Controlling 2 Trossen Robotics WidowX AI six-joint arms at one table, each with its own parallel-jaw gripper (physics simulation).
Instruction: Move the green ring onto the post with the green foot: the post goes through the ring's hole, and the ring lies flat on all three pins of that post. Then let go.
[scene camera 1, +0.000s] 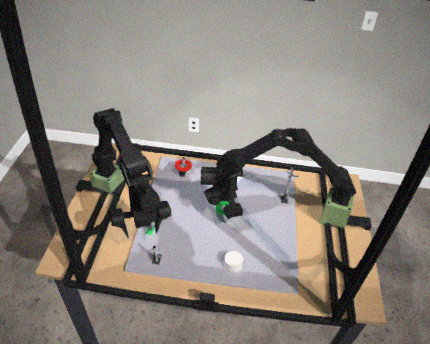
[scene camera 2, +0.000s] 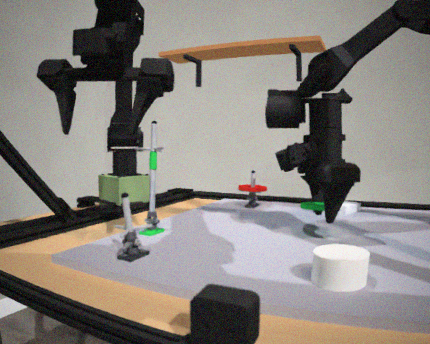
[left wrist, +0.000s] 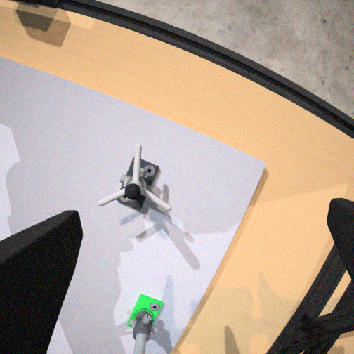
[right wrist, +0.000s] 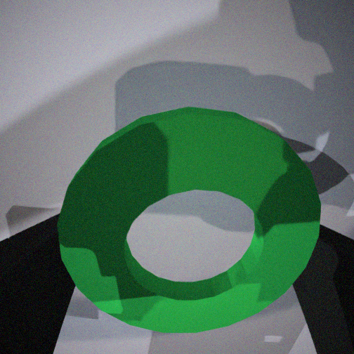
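Seen in the pictures: left gripper, fingertip midpoint: (scene camera 1: 142, 234) (scene camera 2: 97, 134); right gripper, fingertip midpoint: (scene camera 1: 225, 211) (scene camera 2: 323, 218); left arm's base at its link origin: (scene camera 1: 106, 171) (scene camera 2: 124, 175); right arm's base at its link origin: (scene camera 1: 340, 199).
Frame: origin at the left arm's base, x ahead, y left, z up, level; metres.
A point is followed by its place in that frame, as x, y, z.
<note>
The green ring (scene camera 1: 221, 208) {0.495, 0.034, -0.018} (scene camera 2: 312, 205) {0.505, 0.020, -0.020} (right wrist: 215, 315) is held roughly level, low above the grey mat (scene camera 1: 200, 250) {0.492, -0.135, -0.074}, by my right gripper (scene camera 2: 324, 216) {0.509, 0.059, -0.048} (right wrist: 186, 222), which is shut on it. In the right wrist view, bare mat shows through its hole. The tall post (scene camera 2: 153, 190) {0.282, -0.130, -0.001} with the green foot (scene camera 1: 150, 231) {0.290, -0.143, -0.068} (scene camera 2: 151, 231) {0.293, -0.144, -0.069} (left wrist: 145, 306) stands upright on the left part of the mat, far from the ring. It has a green band and pins near its top. My left gripper (scene camera 1: 139, 232) {0.346, -0.276, 0.091} (scene camera 2: 100, 131) {0.346, -0.276, 0.091} (left wrist: 208, 218) is open and empty above that post's area.
A short post (scene camera 1: 156, 256) {0.379, -0.253, -0.035} (scene camera 2: 127, 210) {0.375, -0.248, -0.008} (left wrist: 132, 191) with three pins and a dark foot stands near the green foot. A red ring (scene camera 1: 183, 165) {0.257, 0.184, -0.021} (scene camera 2: 252, 188) {0.270, 0.177, -0.025} sits on another post at the back. A white cylinder (scene camera 1: 233, 261) {0.625, -0.151, -0.040} (scene camera 2: 341, 267) {0.634, -0.169, -0.047} stands in front. A tall grey post (scene camera 1: 288, 186) {0.699, 0.256, 0.001} stands at the right.
</note>
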